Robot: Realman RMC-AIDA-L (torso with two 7-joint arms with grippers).
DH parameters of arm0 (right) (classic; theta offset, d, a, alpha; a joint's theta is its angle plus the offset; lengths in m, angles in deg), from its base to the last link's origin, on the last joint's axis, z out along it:
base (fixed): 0 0 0 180
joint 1: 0 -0.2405 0 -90
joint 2: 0 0 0 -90
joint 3: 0 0.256 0 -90
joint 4: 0 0 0 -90
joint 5: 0 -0.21 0 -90
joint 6: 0 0 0 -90
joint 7: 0 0.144 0 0
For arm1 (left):
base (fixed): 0 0 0 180
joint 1: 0 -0.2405 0 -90
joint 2: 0 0 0 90
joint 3: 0 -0.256 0 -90
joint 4: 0 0 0 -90
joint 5: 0 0.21 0 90
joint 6: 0 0 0 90
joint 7: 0 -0.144 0 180
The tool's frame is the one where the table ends.
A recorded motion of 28 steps. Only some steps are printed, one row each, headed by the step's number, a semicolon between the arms.
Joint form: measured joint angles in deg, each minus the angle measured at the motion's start. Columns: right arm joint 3, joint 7, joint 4, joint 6, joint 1, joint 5, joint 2; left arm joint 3, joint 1, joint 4, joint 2, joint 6, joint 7, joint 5.
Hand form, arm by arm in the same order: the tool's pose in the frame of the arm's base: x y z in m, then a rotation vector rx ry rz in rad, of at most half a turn. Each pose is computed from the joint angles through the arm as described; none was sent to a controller.
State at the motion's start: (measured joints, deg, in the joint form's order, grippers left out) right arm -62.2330 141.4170 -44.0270 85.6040 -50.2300 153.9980 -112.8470; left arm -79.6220 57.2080 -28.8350 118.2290 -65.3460 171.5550 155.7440
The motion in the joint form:
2: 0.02 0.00 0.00 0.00 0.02 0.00 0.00; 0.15 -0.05 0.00 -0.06 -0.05 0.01 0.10
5: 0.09 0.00 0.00 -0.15 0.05 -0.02 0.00; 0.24 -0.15 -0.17 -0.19 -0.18 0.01 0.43
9: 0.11 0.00 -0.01 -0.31 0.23 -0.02 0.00; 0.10 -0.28 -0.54 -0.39 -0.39 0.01 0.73
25: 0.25 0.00 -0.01 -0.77 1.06 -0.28 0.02; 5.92 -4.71 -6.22 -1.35 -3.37 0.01 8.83
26: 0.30 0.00 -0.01 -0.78 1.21 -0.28 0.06; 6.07 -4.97 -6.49 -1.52 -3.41 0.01 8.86
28: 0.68 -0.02 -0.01 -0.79 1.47 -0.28 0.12; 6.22 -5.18 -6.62 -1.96 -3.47 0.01 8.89
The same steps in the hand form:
2: 0.2269 0.4024 0.0194 -2.5005 1.2309 -0.5899; -0.2214 0.4073 -0.0615 -2.1344 -1.4230 0.6416
5: 0.2271 0.4027 0.0195 -2.4988 1.2309 -0.5862; -0.2223 0.4079 -0.0597 -2.1301 -1.4197 0.6448
9: 0.2283 0.4024 0.0196 -2.4958 1.2333 -0.5844; -0.2230 0.4088 -0.0574 -2.1267 -1.4114 0.6494
25: 0.2336 0.4004 0.0197 -2.4862 1.2504 -0.5738; -0.2479 0.4101 -0.0252 -2.0211 -1.4214 0.6620
26: 0.2348 0.4000 0.0201 -2.4839 1.2542 -0.5734; -0.2493 0.4104 -0.0232 -2.0158 -1.4242 0.6580
28: 0.2367 0.3994 0.0211 -2.4790 1.2644 -0.5668; -0.2516 0.4114 -0.0192 -2.0058 -1.4266 0.6558

